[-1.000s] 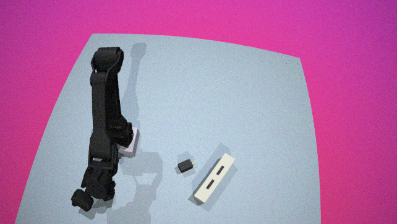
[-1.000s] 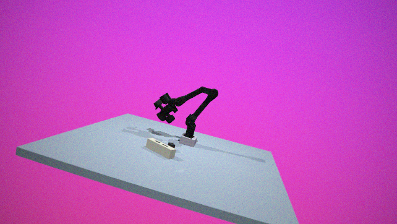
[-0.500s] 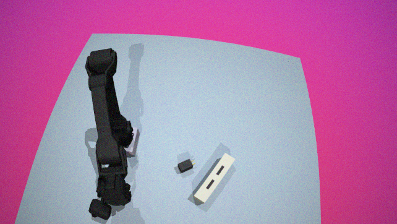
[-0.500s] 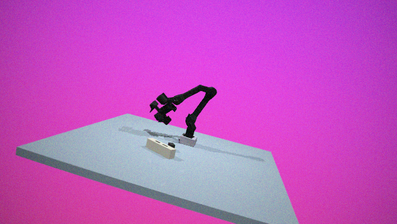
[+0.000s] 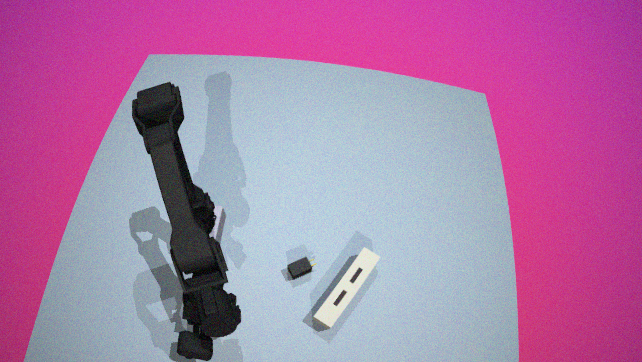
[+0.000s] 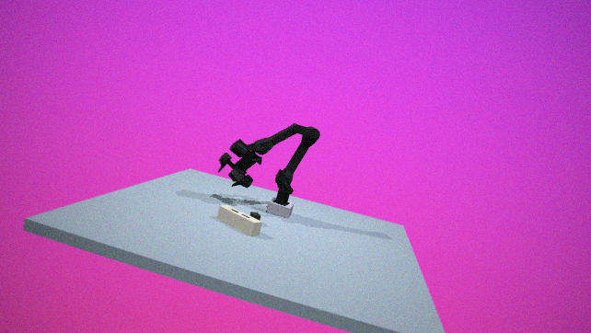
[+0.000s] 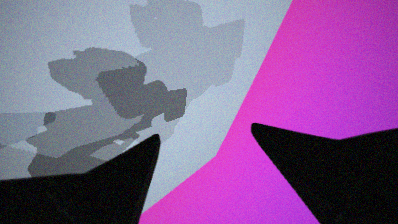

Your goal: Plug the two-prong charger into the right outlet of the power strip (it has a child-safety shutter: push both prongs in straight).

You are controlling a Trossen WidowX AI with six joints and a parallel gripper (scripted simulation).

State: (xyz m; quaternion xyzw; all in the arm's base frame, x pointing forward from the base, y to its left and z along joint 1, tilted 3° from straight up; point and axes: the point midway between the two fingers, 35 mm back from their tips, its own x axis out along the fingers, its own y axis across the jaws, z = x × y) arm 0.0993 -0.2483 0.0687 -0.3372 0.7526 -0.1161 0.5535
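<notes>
Right now my gripper tip is 170 mm short of the dark two-prong charger, 270 mm to the right of it and 80 mm above it.
</notes>
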